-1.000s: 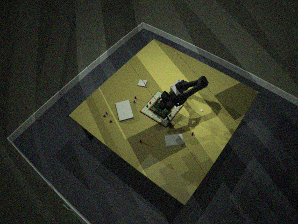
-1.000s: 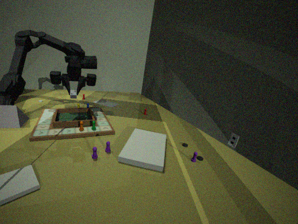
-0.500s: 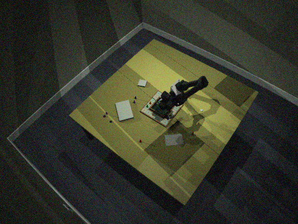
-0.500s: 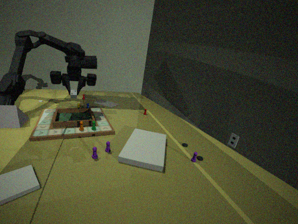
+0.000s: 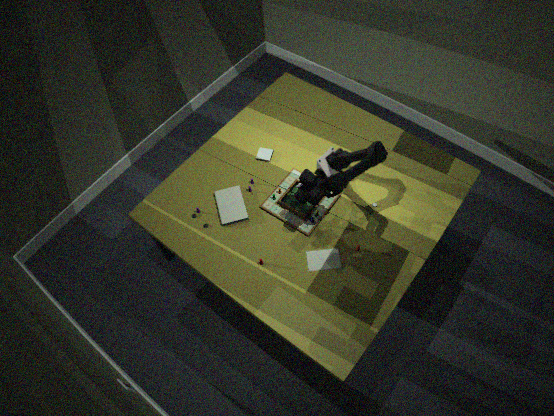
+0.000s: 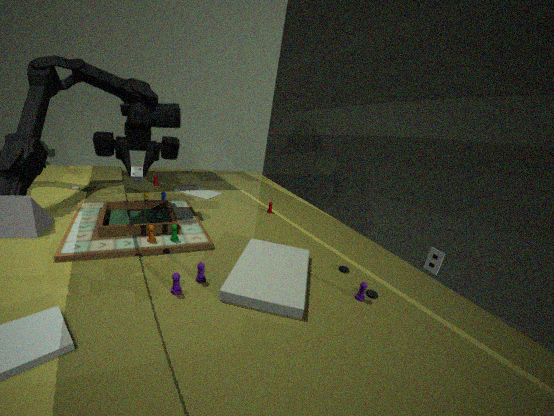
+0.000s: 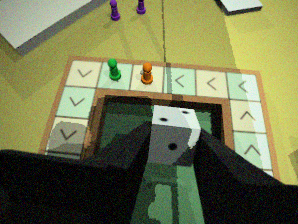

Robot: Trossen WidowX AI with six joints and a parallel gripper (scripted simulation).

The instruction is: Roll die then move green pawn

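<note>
The die lies right at my gripper tip. From my gripper tip the other things lie so: orange pawn 100 mm to the right, 90 mm below, 40 mm ahead; then yellow pawn 120 mm to the left, 90 mm below, 10 mm ahead; then green pawn 100 mm to the right, 90 mm below, 80 mm ahead.
</note>
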